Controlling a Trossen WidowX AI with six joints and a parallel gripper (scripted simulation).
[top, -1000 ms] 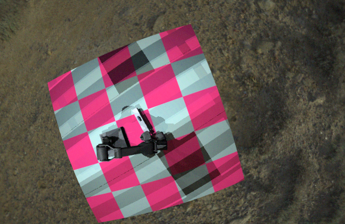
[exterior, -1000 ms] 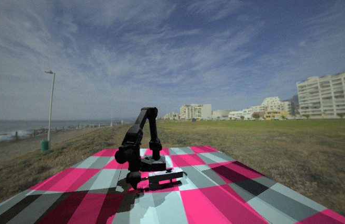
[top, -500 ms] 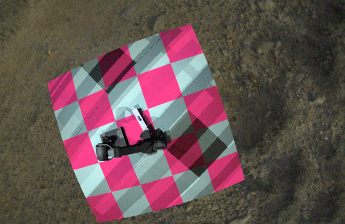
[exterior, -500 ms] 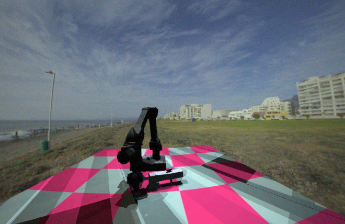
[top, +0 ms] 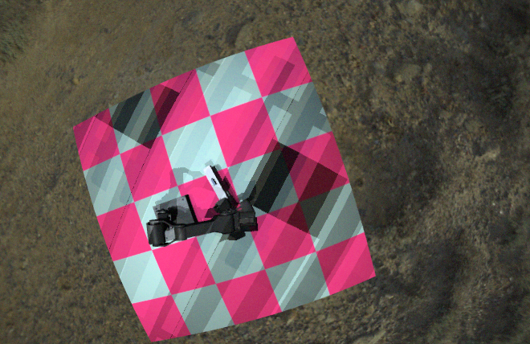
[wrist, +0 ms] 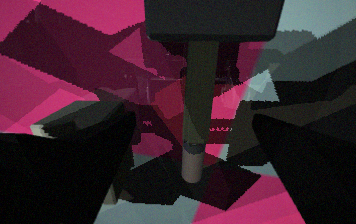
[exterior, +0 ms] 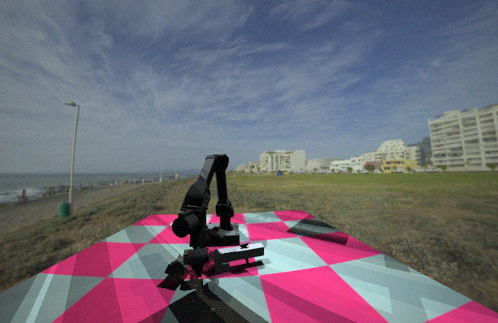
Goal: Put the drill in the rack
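Right now the drill is 20 mm behind my gripper tip, 40 mm to the left of it and 30 mm above it.
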